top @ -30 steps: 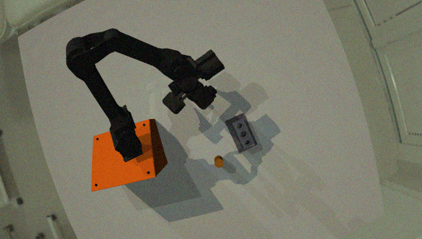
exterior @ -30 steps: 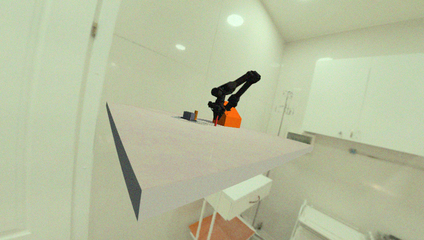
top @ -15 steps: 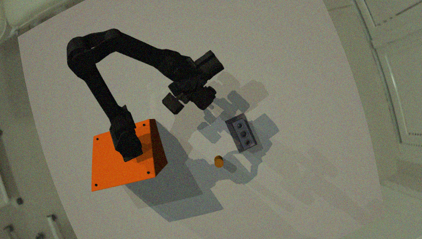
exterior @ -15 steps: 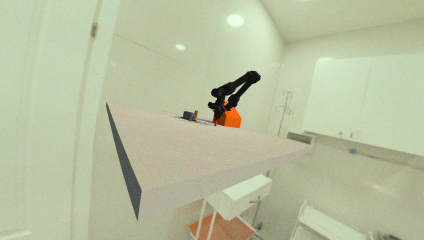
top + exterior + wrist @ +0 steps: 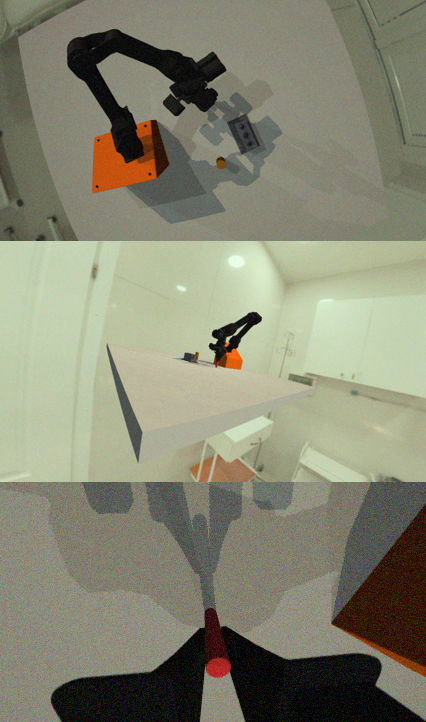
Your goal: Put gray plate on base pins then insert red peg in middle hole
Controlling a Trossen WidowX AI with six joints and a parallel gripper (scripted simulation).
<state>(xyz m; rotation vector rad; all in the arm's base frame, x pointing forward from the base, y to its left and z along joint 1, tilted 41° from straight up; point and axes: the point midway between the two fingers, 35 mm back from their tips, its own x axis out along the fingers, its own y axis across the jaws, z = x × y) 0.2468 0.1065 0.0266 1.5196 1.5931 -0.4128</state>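
Now: the plate 100 mm ahead of my gripper tip and 200 mm to the right of it. The rest, counted from my gripper tip: red peg right at my gripper tip; then orange cylinder 20 mm behind, 250 mm to the right; then gray slab 90 mm ahead, 200 mm to the right, 30 mm below.
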